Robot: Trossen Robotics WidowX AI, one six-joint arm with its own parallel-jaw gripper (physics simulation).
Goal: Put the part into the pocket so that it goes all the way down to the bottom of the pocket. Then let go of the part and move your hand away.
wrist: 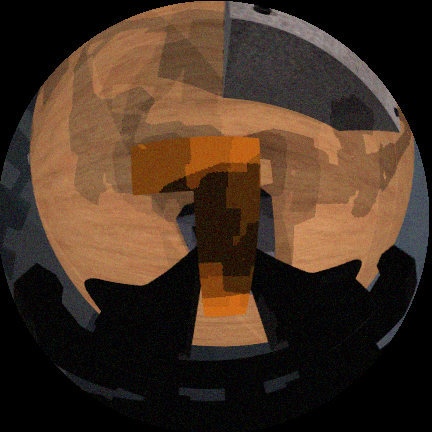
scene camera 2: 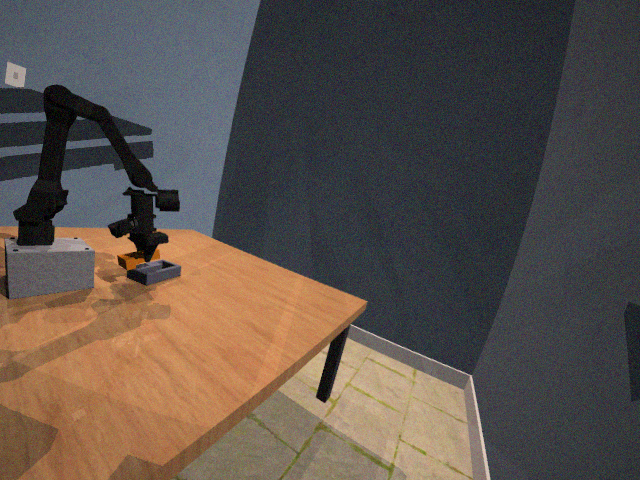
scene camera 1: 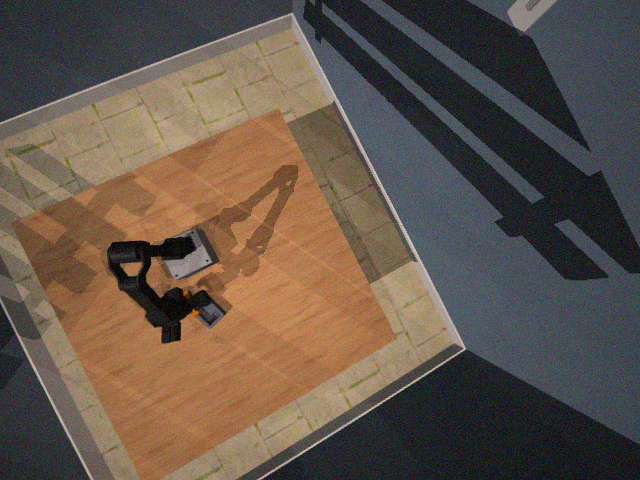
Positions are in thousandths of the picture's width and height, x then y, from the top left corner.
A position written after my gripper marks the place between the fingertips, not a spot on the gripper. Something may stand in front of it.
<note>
My gripper (scene camera 2: 227, 543) carries an orange L-shaped part (wrist: 517, 397), clear of everything else. Further things: a pocket block (wrist: 615, 550).
My gripper is seen too in the wrist view (wrist: 513, 578).
</note>
